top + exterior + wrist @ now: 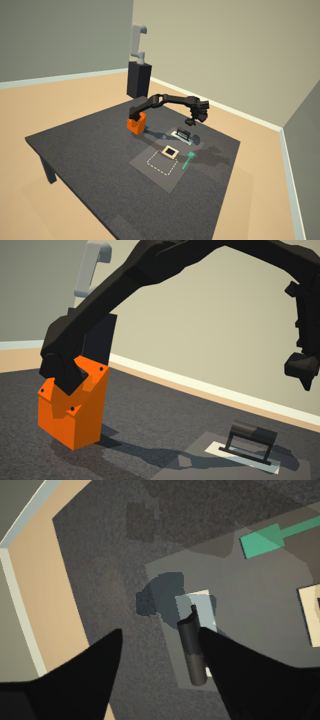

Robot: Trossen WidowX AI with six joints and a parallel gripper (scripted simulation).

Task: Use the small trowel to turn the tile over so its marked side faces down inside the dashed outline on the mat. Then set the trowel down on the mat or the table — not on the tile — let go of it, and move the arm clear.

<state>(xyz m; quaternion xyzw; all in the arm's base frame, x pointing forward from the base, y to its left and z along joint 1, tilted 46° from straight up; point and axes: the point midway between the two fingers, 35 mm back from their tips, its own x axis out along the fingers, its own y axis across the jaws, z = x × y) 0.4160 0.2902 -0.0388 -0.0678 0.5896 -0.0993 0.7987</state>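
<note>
Right now my gripper tip is 8 cm past the dark handled tool, 3 cm to the right of it and 20 cm above it. From my gripper tip the other things lie so: grey mat (4 cm behind, 19 cm to the right, 25 cm below); cream tile (5 cm behind, 21 cm to the right, 23 cm below); teal trowel (9 cm ahead, 14 cm to the right, 23 cm below).
</note>
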